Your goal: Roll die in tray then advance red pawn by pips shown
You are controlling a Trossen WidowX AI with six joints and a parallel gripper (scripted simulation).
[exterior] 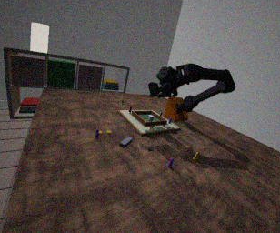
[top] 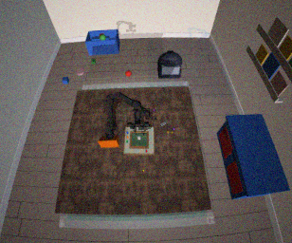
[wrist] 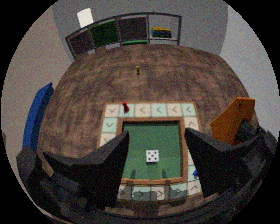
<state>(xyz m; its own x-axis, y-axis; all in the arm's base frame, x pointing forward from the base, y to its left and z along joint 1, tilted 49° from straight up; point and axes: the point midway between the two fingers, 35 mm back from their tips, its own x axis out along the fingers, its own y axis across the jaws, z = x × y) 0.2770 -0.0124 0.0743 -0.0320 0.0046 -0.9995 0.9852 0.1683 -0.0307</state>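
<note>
Now: gripper tip 12 cm above the red pawn, 11 cm to the left of it and 8 cm short of it. Also, from my gripper tip: green tray (14 cm below); green pawn (12 cm below, 11 cm behind, 2 cm to the right); white die (10 cm below, 1 cm to the left).
</note>
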